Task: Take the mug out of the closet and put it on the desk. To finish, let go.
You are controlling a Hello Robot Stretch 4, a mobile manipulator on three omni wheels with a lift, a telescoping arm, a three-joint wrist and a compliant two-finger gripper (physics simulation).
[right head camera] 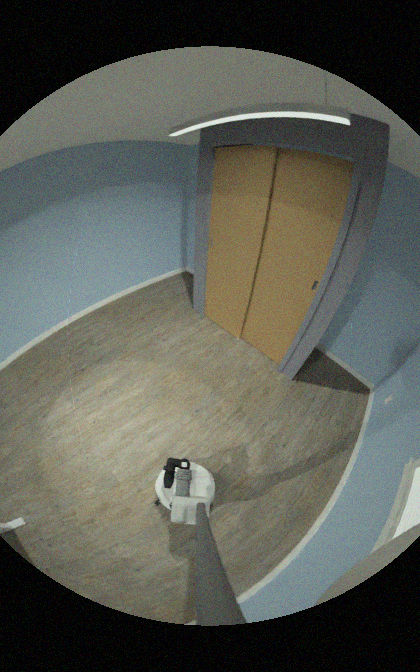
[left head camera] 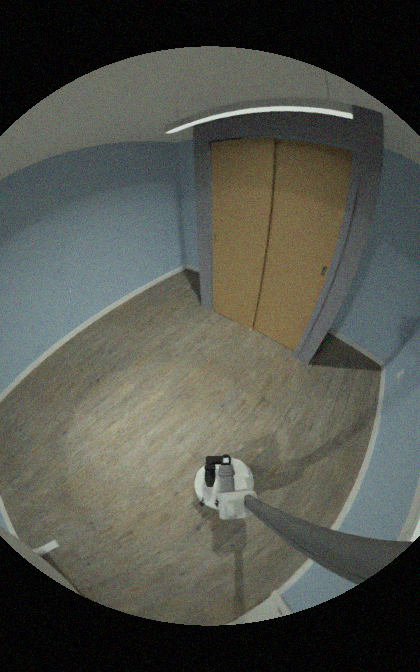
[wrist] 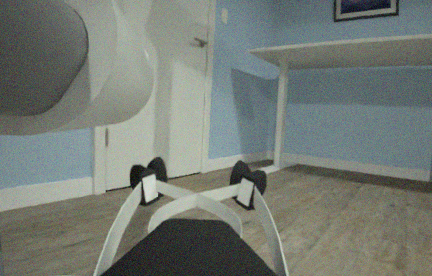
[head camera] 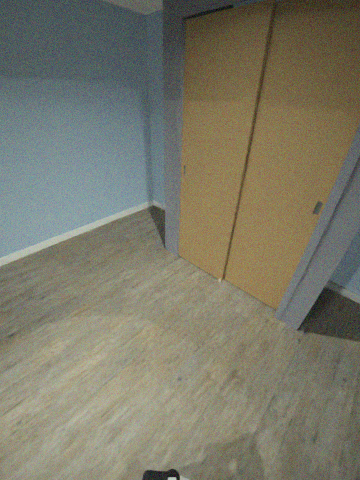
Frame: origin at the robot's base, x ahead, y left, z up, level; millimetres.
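Seen in the pictures: gripper, fingertip midpoint: (wrist: 198,174).
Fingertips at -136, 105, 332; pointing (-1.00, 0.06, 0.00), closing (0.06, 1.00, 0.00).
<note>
A point is followed by its place in that frame, as x, y, z.
The closet (head camera: 215,150) @(1777, -286, 1210) (left head camera: 240,225) (right head camera: 235,240) stands across the floor in the three head views, with two orange-brown sliding doors in a grey frame. Both doors are shut, so its inside is hidden. A small dark handle (head camera: 317,208) @(1274, -904, 983) (left head camera: 324,270) (right head camera: 315,285) is on the right door near its outer edge. The desk (wrist: 350,52) @(-1598, 1204, 897) shows at the upper right of the wrist view, with a pale top and a white leg. The mug does not show in these views. My gripper (wrist: 198,174) @(-136, 105, 332) is open and empty, its two fingertips wide apart.
A white door (wrist: 185,110) @(-1677, 77, 421) with a lever handle stands left of the desk in the wrist view. A framed picture (wrist: 366,9) @(-1979, 1601, 1417) hangs above the desk. Blue walls (head camera: 75,150) @(2604, 1192, 1027) meet the wood floor (head camera: 125,350) @(874, 366, -28). A window (right head camera: 410,505) shows at the right edge of the right head view.
</note>
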